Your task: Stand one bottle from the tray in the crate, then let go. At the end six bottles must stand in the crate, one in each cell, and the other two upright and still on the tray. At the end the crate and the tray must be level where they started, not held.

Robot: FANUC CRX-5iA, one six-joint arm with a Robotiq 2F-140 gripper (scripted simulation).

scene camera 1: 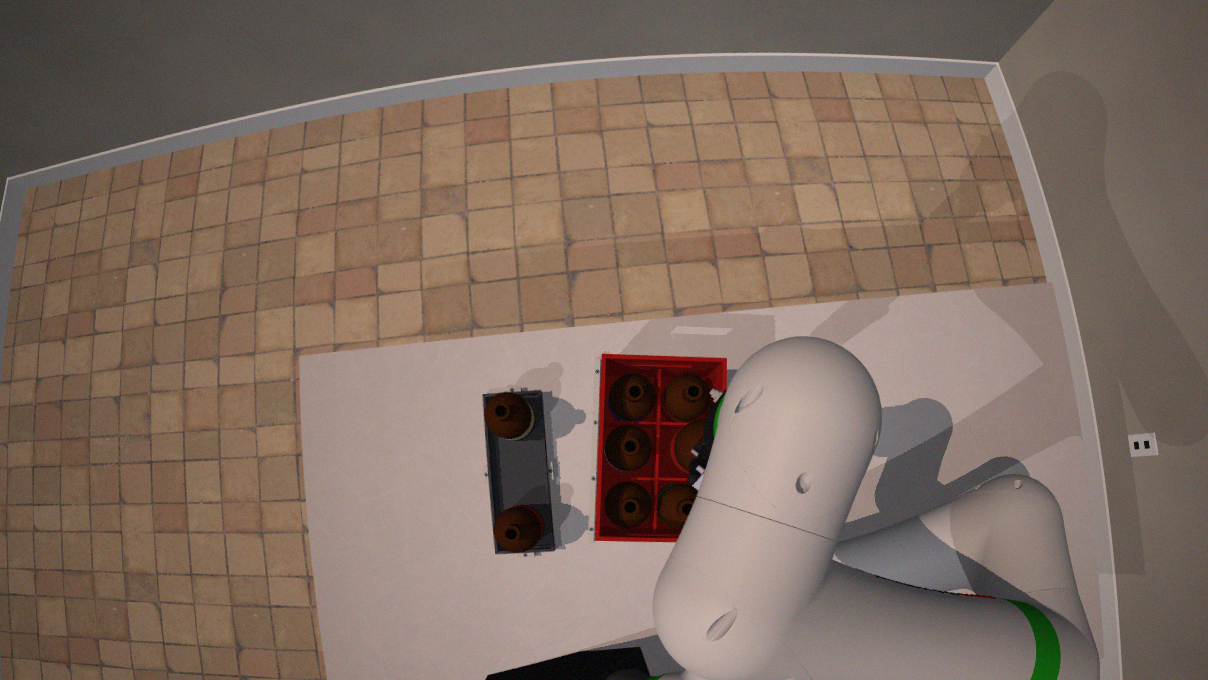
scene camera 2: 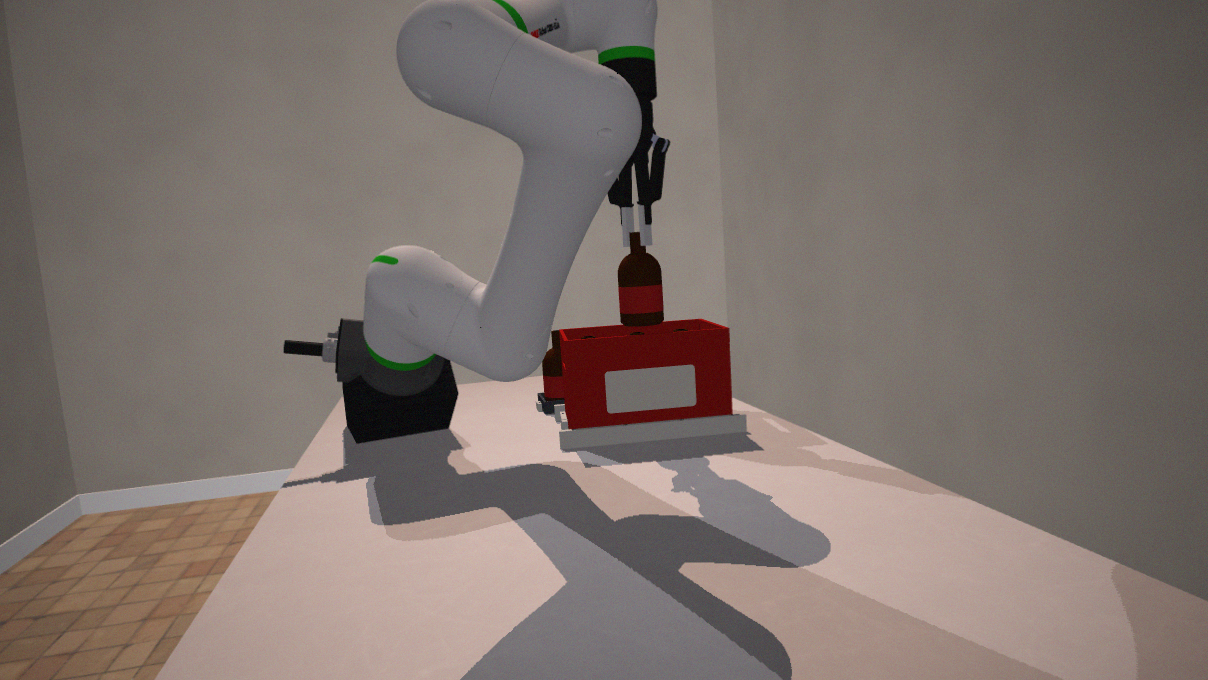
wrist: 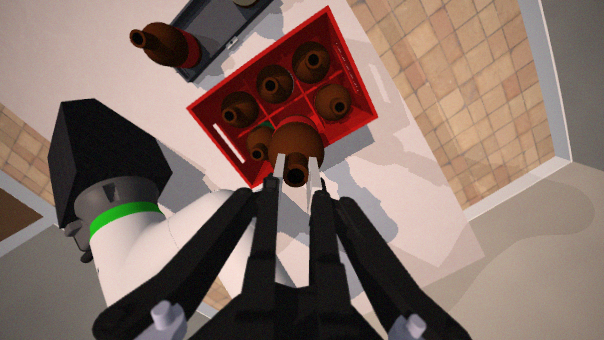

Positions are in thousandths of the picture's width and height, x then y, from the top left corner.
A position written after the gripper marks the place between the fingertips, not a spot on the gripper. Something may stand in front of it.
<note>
In view: the gripper (scene camera 2: 528, 362), a red crate (scene camera 1: 591, 545), a glass bottle (scene camera 2: 530, 426), a dark tray (scene camera 1: 428, 698), a glass bottle (scene camera 1: 564, 590), a glass bottle (scene camera 1: 532, 743) and a glass bottle (scene camera 1: 437, 773).
The gripper also shows in the wrist view (wrist: 489, 490).
</note>
